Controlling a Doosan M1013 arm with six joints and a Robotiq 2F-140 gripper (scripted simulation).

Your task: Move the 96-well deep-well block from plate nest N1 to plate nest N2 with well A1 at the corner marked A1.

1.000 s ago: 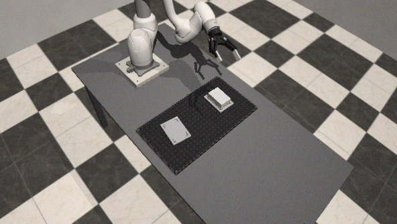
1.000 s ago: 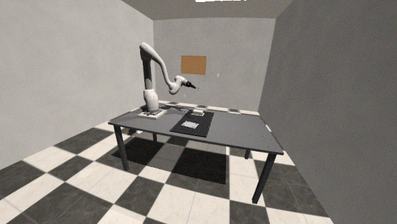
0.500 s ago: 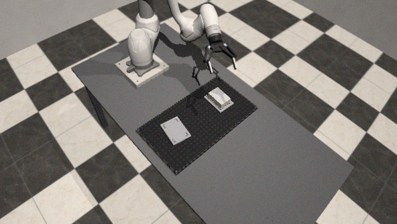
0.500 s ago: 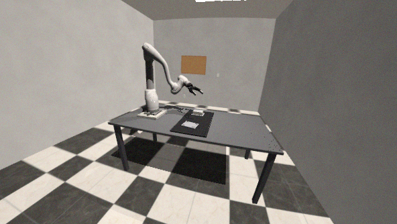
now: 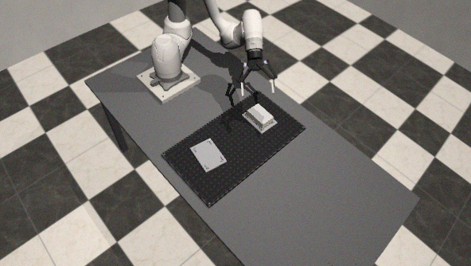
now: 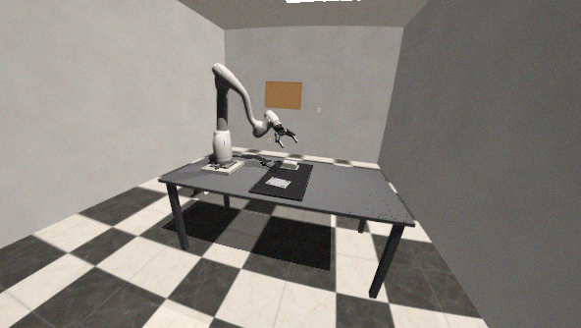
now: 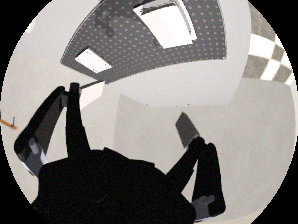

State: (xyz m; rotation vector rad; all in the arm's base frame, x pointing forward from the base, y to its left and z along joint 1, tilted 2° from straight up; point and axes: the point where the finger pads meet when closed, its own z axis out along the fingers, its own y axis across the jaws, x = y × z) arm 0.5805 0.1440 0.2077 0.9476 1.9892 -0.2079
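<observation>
My hand is 210 mm above the white 96-well deep-well block and 50 mm to the right of it.
</observation>
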